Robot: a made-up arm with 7 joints. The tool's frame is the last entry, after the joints.
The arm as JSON. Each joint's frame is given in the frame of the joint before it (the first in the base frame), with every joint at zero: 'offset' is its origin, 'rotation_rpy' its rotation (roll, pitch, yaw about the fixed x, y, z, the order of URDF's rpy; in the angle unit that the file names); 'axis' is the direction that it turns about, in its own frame. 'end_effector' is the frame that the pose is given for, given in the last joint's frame.
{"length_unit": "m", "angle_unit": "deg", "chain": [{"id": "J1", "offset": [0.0, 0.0, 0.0], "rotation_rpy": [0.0, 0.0, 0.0], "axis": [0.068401, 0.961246, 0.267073]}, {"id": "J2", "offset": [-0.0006, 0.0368, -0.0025], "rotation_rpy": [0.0, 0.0, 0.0], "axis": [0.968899, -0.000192, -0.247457]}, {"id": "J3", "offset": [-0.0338, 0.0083, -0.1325], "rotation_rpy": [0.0, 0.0, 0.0], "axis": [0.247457, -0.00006, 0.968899]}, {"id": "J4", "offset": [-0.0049, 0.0, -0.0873], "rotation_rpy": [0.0, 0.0, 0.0], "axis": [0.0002, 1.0, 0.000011]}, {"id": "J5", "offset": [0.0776, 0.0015, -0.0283], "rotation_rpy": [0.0, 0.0, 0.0], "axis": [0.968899, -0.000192, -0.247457]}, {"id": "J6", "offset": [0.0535, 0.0, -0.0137], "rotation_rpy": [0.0, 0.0, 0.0], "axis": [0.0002, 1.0, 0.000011]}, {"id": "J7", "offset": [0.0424, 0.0, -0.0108], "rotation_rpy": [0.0, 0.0, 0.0], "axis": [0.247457, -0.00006, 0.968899]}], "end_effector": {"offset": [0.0, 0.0, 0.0], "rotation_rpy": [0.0, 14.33, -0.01]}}
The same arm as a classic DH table. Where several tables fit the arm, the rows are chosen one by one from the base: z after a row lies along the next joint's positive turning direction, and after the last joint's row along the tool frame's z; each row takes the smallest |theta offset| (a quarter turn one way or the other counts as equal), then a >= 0, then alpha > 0; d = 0 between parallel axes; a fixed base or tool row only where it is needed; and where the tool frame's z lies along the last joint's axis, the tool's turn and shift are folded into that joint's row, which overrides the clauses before.
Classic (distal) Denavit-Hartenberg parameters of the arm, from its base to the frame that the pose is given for. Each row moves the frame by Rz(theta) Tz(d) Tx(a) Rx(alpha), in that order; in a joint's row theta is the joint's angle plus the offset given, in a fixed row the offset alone. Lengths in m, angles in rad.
base (fixed): d 0  theta_offset -0.071  a 0  alpha -1.3004
J1: d 0.0347  theta_offset -1.3111  a -0.0126  alpha -1.5708
J2: d 0.0001  theta_offset 1.2915  a -0.0083  alpha 1.5708
J3: d -0.2225  theta_offset 1.5708  a 0.0169  alpha -1.5708
J4: d 0.0015  theta_offset 1.5708  a 0.0082  alpha 1.5708
J5: d 0.1374  theta_offset 0  a 0  alpha -1.5708
J6: d 0  theta_offset -1.5708  a 0.0438  alpha 1.5708
J7: d 0  theta_offset 0  a 0  alpha 0

